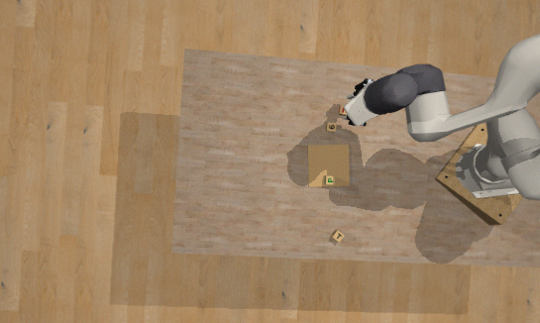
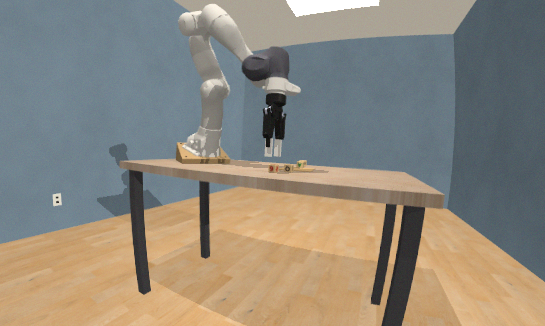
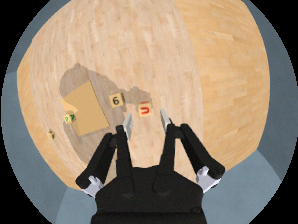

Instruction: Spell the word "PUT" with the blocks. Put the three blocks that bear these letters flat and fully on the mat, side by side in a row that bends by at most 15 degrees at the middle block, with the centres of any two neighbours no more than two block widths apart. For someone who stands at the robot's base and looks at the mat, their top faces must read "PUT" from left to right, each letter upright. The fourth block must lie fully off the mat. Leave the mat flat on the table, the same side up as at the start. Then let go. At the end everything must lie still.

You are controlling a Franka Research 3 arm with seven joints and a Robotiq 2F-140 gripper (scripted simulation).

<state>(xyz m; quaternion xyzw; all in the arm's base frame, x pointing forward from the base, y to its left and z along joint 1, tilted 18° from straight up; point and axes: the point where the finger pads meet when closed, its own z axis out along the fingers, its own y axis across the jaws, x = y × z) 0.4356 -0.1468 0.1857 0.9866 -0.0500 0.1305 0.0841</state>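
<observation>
Right now my hand is 70 mm above the red U block. From my hand the other things lie so: green P block (40 mm ahead, 240 mm to the left, 70 mm below); block marked 6 (40 mm ahead, 60 mm to the left, 70 mm below); tan mat (40 mm ahead, 190 mm to the left, 90 mm below).
</observation>
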